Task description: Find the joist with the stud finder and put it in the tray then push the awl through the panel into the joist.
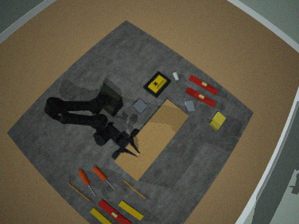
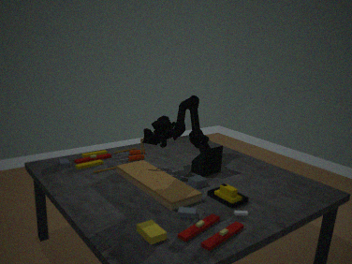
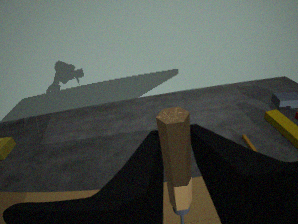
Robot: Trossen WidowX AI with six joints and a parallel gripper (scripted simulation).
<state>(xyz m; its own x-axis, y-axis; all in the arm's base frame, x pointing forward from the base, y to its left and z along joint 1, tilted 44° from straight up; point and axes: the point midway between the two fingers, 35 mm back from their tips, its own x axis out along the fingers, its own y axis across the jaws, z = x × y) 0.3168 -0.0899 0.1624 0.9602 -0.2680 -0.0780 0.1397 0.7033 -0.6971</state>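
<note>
The awl is 60 mm below my gripper tip. Also, from my gripper tip: black tray 150 mm behind, 480 mm to the left, 190 mm below; yellow block 340 mm ahead, 470 mm to the left, 190 mm below; yellow stud finder 150 mm behind, 470 mm to the left, 150 mm below.
</note>
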